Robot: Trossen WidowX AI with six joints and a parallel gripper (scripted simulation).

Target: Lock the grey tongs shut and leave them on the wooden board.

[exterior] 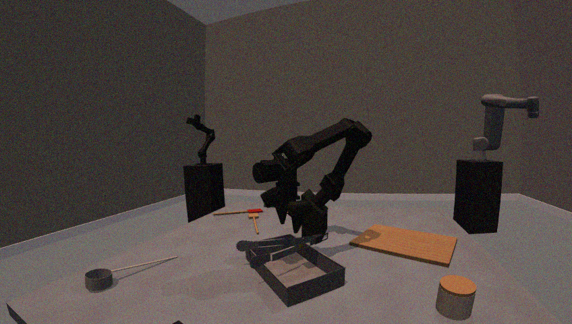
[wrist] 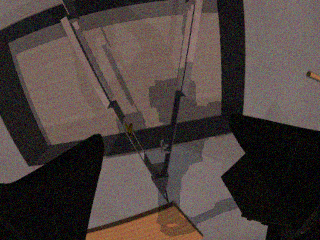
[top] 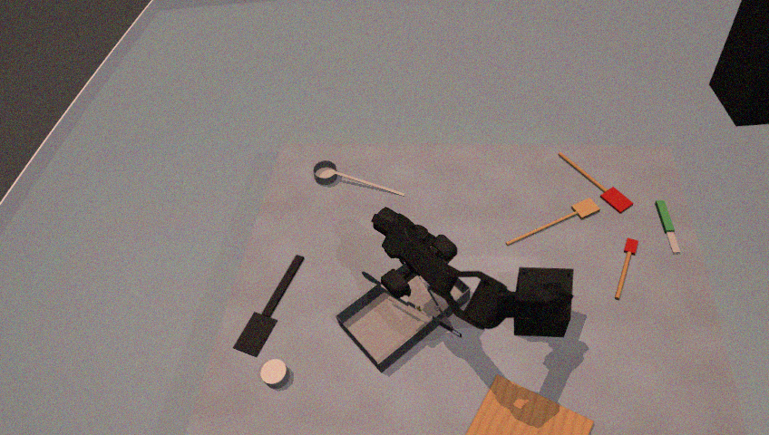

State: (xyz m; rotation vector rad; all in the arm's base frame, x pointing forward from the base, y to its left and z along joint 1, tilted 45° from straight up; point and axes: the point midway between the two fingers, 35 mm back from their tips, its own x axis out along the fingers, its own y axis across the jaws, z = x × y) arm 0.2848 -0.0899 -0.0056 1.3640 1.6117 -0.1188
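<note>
Right now the dark roasting tin is 9 cm below my gripper tip, 5 cm ahead of it and 1 cm to the left of it. Round my gripper tip: white disc 38 cm ahead, 17 cm to the left, 11 cm below; black spatula 42 cm ahead, 12 cm below, 3 cm to the right; wooden board 41 cm to the left, 17 cm behind, 12 cm below.
</note>
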